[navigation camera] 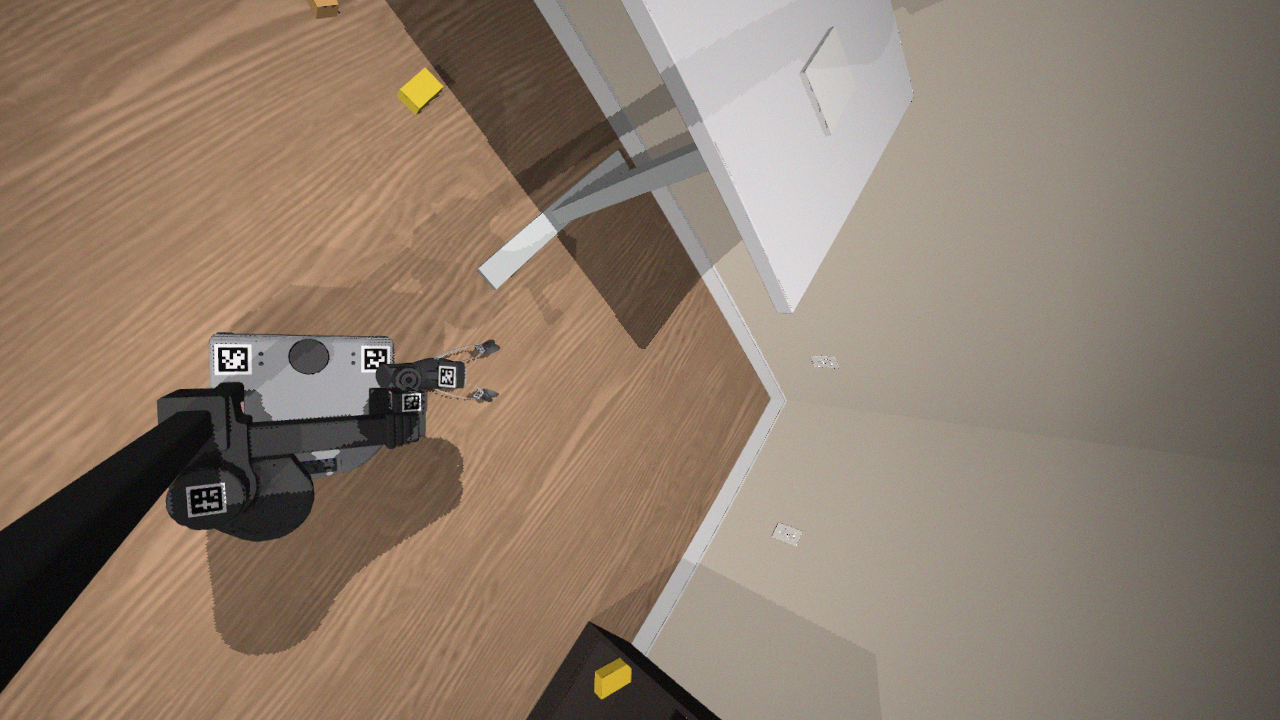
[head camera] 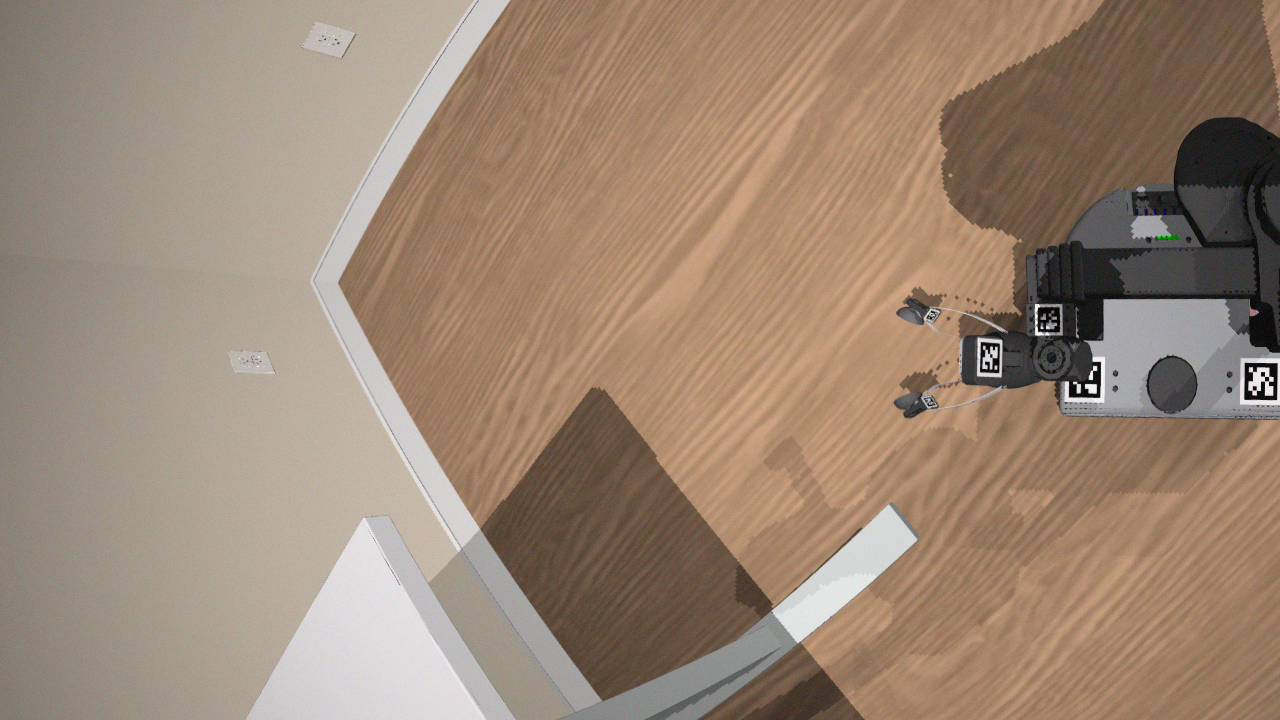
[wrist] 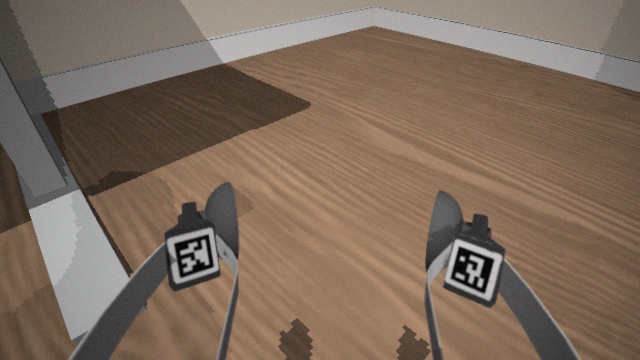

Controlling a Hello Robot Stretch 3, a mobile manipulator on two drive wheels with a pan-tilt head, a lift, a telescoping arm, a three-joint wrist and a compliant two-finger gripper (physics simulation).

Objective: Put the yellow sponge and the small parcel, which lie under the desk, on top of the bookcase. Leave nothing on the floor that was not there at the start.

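Frame: origin at the robot's base, x ahead, y left, z up, level; millimetres.
Where they show: gripper, fingertip midpoint: point(navigation camera: 496, 370) point(head camera: 899, 358) point(wrist: 332, 214); robot's base, origin of the base link: point(navigation camera: 308, 354) point(head camera: 1168, 382).
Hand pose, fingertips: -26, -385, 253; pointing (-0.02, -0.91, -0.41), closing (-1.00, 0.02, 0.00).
Note:
Things, the pixels of their top centre, and the offset from my fingertips, as dx, dy, dz. "spot": a spot on its surface instead. Level surfaces: height alone.
- yellow sponge, middle of its top: point(navigation camera: 422, 87) +739, +156, -208
- small orange-brown parcel, surface spot: point(navigation camera: 324, 8) spot: +859, +392, -212
- yellow block, middle of its top: point(navigation camera: 616, 680) -1184, -493, -108
- white desk, its level: dz +698
- room corner, surface spot: point(head camera: 326, 282) point(wrist: 374, 16) point(navigation camera: 777, 399) spot: -206, -1631, -210
- thin flat object, middle of its top: point(navigation camera: 833, 79) +497, -222, +707
My gripper point(head camera: 913, 360) point(navigation camera: 488, 371) point(wrist: 332, 214) is open, with floor showing between its fingertips. The yellow sponge point(navigation camera: 420, 89) lies on the floor near the desk's shadow in the navigation camera, well apart from the gripper. Part of the small orange-brown parcel point(navigation camera: 324, 8) shows at that view's top edge, also on the floor. The dark bookcase point(navigation camera: 586, 685) stands at the bottom of that view, with a yellow block point(navigation camera: 613, 678) on it. The white desk point(head camera: 358, 644) point(navigation camera: 760, 134) stands by the wall. The sponge and parcel do not show in the head or wrist views.
A desk foot point(head camera: 845, 573) point(navigation camera: 519, 252) point(wrist: 80, 265) reaches out over the floor near the gripper, to its left in the wrist view. White baseboards meet at a room corner point(head camera: 326, 282) point(navigation camera: 776, 400) point(wrist: 375, 17) ahead. A thin flat object point(navigation camera: 827, 80) is on the desk top.

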